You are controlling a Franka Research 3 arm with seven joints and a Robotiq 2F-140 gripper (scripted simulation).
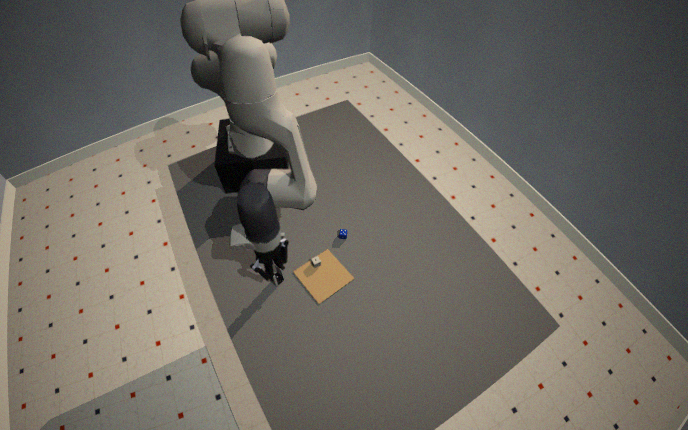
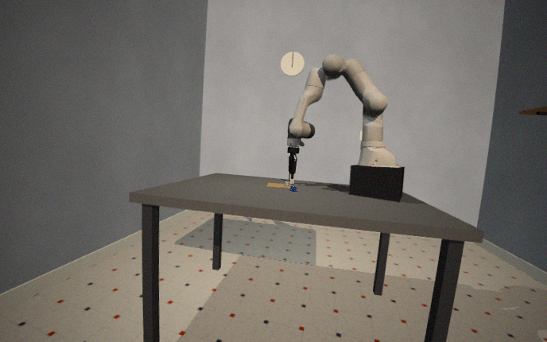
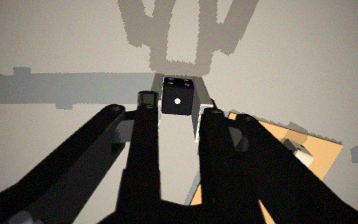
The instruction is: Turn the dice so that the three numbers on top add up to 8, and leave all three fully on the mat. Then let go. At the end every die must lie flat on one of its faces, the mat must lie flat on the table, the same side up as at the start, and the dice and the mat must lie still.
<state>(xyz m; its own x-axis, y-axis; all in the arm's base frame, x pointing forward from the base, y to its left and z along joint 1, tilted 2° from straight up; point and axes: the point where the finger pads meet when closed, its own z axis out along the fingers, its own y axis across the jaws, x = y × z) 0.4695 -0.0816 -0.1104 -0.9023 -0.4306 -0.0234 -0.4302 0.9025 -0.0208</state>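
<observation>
Right now the tan mat is 4 cm ahead of my hand, 14 cm to the left of it and 3 cm below it. Round my hand: blue die: 7 cm behind, 26 cm to the left, 2 cm below; then black die: 2 cm below; then white die: 13 cm to the left, 2 cm below.
</observation>
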